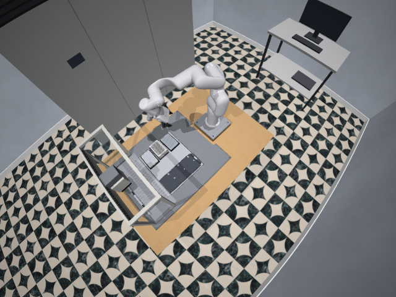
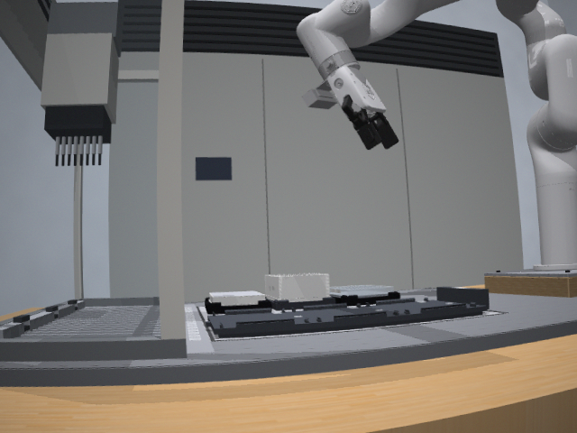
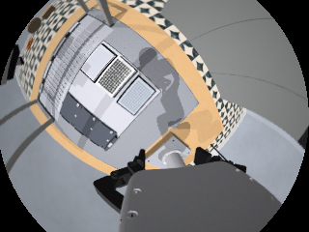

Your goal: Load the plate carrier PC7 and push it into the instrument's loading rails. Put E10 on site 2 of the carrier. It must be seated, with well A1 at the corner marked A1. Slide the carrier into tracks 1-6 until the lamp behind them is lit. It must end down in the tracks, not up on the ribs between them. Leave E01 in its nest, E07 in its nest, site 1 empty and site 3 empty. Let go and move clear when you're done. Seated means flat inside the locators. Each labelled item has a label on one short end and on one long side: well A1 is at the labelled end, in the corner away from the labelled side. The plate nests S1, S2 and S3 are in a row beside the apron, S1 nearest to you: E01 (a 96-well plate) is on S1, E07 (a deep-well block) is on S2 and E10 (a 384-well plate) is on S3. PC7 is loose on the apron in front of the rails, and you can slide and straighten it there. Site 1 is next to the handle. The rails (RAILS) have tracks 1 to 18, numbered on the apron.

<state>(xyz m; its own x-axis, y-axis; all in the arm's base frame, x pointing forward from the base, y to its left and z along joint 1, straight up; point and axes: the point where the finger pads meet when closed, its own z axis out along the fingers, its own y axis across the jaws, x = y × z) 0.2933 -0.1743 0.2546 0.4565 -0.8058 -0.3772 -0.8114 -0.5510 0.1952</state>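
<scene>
Now: hand 270 mm short of the black plate nest, 50 mm to the left of it and 290 mm above it. Also, from my hand: carrier PC7 (220 mm ahead, 220 mm to the left, 270 mm below); then plate E01 (60 mm ahead, 10 mm to the right, 270 mm below); then instrument frame post (440 mm ahead, 330 mm to the left, 40 mm below).
</scene>
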